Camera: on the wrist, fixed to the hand. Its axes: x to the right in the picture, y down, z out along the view.
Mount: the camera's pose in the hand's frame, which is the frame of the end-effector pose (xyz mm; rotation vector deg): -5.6 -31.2 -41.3 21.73 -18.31 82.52
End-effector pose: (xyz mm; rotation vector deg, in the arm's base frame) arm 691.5 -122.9 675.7 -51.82 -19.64 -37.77
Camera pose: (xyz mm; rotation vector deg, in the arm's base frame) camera 667.0 -168.1 667.7 -38.09 -1.53 49.17
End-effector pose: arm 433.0 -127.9 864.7 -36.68 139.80 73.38
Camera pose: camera 451.3 -176.5 868.5 -86.45 -145.41 -55.40
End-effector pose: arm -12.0 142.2 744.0 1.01 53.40 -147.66
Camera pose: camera -23.4 191.5 731.8 15.14 6.15 -73.34
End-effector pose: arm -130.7 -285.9 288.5 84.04 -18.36 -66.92
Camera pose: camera -113.5 -248.3 256.9 51.70 -89.47 -6.60
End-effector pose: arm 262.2 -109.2 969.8 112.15 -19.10 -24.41
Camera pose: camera 276.6 -60.6 957.8 84.60 -110.86 17.99
